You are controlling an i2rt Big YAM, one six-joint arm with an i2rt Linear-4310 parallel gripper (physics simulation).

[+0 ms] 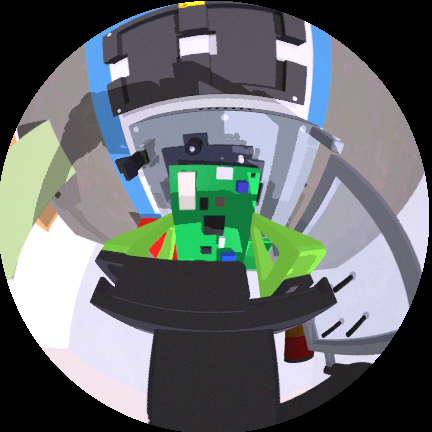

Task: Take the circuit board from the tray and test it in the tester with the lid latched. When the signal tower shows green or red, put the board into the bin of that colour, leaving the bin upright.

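Places are measured from the arm's base along level axes (x back, y down, z right), in centimetres.
Where they show: gripper, between the fingertips: (213, 216).
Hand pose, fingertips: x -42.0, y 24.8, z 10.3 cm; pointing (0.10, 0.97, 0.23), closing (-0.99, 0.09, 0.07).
After its pixels a point has its place.
My gripper (213, 216) {x -42.0, y 24.8, z 10.3 cm} is shut on the green circuit board (215, 187) {x -42.3, y 25.1, z 7.2 cm}, holding it upright between its two lime-green fingers. The board stands in front of the tester's dark nest (172, 156) {x -38.4, y 27.6, z 5.3 cm} and hides its lower part; I cannot tell whether they touch. The tester (155, 142) {x -36.5, y 28.5, z 3.9 cm} has a pale grey plate, with a black latch-like block (131, 165) {x -36.1, y 24.5, z 4.2 cm} at its left. Its grey-framed lid (367, 192) {x -52.0, y 21.1, z 3.5 cm} stands open at the right. The signal tower (298, 346) {x -53.3, y 11.2, z 18.9 cm} partly shows at the lower right, with dark red and amber sections; no lit lamp can be made out.
A dark slotted panel (240, 55) {x -45.0, y 32.7, z -4.6 cm} with white gaps and blue side edges lies beyond the tester plate. A pale green panel (22, 190) {x -7.7, y 21.0, z -0.3 cm} is at the far left, with orange parts behind it. A red object (147, 221) {x -25.5, y 33.1, z 22.1 cm} partly shows behind the left finger. Black pins project near the lid.
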